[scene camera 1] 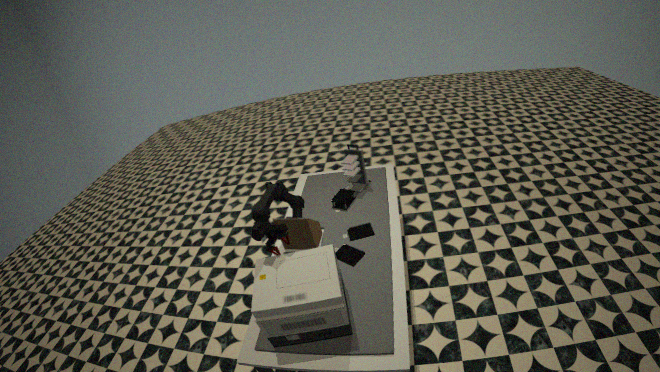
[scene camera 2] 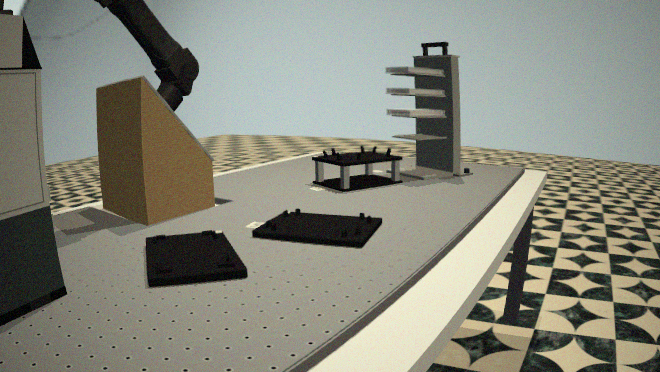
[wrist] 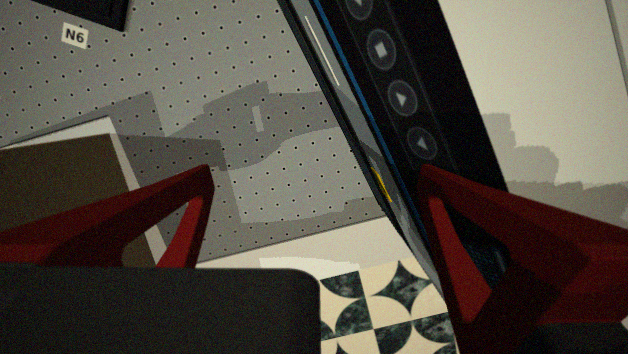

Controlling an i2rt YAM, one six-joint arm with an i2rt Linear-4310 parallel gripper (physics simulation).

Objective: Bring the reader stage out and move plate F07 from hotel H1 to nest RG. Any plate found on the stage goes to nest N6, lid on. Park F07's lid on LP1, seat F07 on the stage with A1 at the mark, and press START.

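Frame: origin at the arm's base, x left, y back, z up, level; centimetres.
Where they show: gripper, fingertip midpoint: (scene camera 1: 284,250) (wrist: 315,176); arm's base, origin of the base link: (scene camera 1: 297,220) (scene camera 2: 151,119).
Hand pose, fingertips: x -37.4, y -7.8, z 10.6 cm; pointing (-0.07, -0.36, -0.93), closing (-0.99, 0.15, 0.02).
Note:
Each offset is from my fingertips to the top centre of the thing. "spot": to the spot under its first point.
My gripper (scene camera 1: 281,246) (wrist: 315,176) is open with nothing between its red fingers. It hangs beside the pale reader @[dx -19.2, dy -12.2, dz +3.2 cm] (scene camera 1: 305,270) (scene camera 2: 20,140), and the right finger overlaps the dark button panel @[spot: dx -4.1, dy -2.7, dz +0.6 cm] (wrist: 405,100) in the wrist view. No extended stage shows. The hotel (scene camera 1: 362,167) (scene camera 2: 434,115) stands at the far end with pale plates @[spot: dx +91.0, dy -21.1, dz -7.1 cm] (scene camera 2: 416,92) on its shelves; their labels are unreadable. The label N6 @[spot: dx +28.5, dy -16.5, dz -27.8 cm] (wrist: 75,35) lies beside a black nest @[spot: dx +23.4, dy -18.4, dz -26.7 cm] (wrist: 102,9). Two low black nests @[spot: dx +22.4, dy -29.3, dz -26.7 cm] (scene camera 2: 195,260) @[spot: dx +42.5, dy -32.0, dz -26.9 cm] (scene camera 2: 320,230) show in scene camera 2, with unreadable labels.
A brown slanted block (scene camera 1: 302,234) (scene camera 2: 122,150) (wrist: 55,195) stands between the arm and the nests, close to the reader. A raised black stand (scene camera 1: 343,198) (scene camera 2: 357,159) on pale legs stands before the hotel. The table's white edge (scene camera 2: 425,300) runs along the right.

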